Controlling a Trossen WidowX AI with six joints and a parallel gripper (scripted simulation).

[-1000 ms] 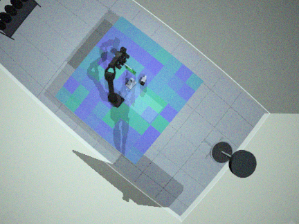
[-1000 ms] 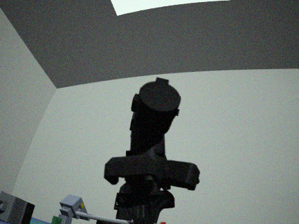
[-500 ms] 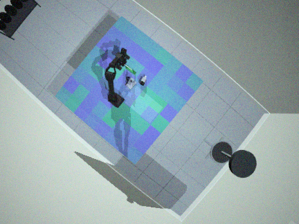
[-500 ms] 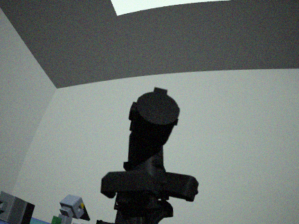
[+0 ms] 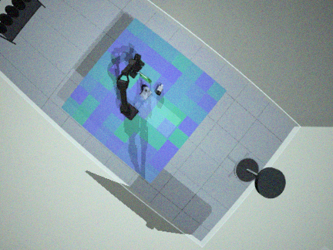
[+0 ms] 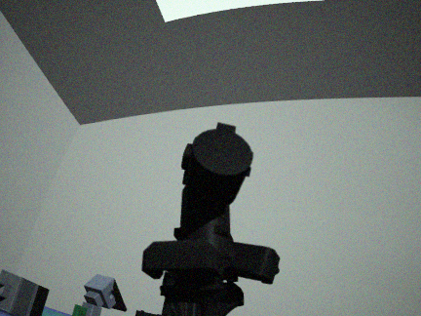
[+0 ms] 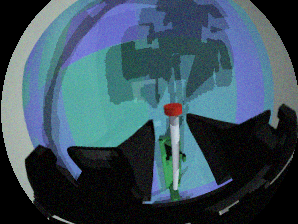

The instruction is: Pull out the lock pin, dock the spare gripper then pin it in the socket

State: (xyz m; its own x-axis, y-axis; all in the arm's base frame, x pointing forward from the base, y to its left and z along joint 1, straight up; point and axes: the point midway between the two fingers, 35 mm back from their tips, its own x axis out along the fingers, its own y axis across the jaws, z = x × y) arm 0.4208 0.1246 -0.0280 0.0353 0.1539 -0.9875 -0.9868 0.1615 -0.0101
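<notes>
Right now the green upright piece is 20 mm behind my gripper tip and 100 mm to the right of it. Also, from my gripper tip: spare gripper: 60 mm behind, 300 mm to the right, 10 mm above; mount: 150 mm behind, 190 mm to the right, 30 mm above.
</notes>
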